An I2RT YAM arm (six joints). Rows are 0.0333 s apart.
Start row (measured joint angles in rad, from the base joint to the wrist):
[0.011, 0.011, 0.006, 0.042, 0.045, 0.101]
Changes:
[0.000, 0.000, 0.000, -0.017, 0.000, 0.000]
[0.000, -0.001, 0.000, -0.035, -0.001, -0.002]
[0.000, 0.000, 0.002, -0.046, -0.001, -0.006]
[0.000, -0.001, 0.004, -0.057, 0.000, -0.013]
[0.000, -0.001, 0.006, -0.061, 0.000, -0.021]
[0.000, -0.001, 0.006, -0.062, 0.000, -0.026]
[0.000, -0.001, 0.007, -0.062, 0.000, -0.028]
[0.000, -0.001, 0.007, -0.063, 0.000, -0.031]
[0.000, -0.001, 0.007, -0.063, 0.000, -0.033]
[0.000, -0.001, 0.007, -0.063, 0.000, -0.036]
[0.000, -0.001, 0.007, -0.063, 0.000, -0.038]
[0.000, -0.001, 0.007, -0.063, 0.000, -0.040]
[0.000, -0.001, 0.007, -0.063, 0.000, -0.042]
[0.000, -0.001, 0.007, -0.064, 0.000, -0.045]
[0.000, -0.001, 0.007, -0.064, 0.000, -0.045]
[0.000, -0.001, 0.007, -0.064, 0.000, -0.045]
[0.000, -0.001, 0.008, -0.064, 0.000, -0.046]
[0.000, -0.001, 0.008, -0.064, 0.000, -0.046]
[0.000, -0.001, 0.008, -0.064, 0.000, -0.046]
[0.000, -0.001, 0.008, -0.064, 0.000, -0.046]
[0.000, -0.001, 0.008, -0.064, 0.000, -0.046]
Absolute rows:
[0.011, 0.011, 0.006, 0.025, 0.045, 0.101]
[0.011, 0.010, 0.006, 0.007, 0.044, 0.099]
[0.011, 0.011, 0.008, -0.004, 0.044, 0.095]
[0.011, 0.010, 0.010, -0.015, 0.045, 0.088]
[0.011, 0.010, 0.012, -0.019, 0.045, 0.080]
[0.011, 0.010, 0.012, -0.020, 0.045, 0.075]
[0.011, 0.010, 0.013, -0.020, 0.045, 0.073]
[0.011, 0.010, 0.013, -0.021, 0.045, 0.070]
[0.011, 0.010, 0.013, -0.021, 0.045, 0.068]
[0.011, 0.010, 0.013, -0.021, 0.045, 0.065]
[0.011, 0.010, 0.013, -0.021, 0.045, 0.063]
[0.011, 0.010, 0.013, -0.021, 0.045, 0.061]
[0.011, 0.010, 0.013, -0.021, 0.045, 0.059]
[0.011, 0.010, 0.013, -0.022, 0.045, 0.056]
[0.011, 0.010, 0.013, -0.022, 0.045, 0.056]
[0.011, 0.010, 0.013, -0.022, 0.045, 0.056]
[0.011, 0.010, 0.014, -0.022, 0.045, 0.055]
[0.011, 0.010, 0.014, -0.022, 0.045, 0.055]
[0.011, 0.010, 0.014, -0.022, 0.045, 0.055]
[0.011, 0.010, 0.014, -0.022, 0.045, 0.055]
[0.011, 0.010, 0.014, -0.022, 0.045, 0.055]

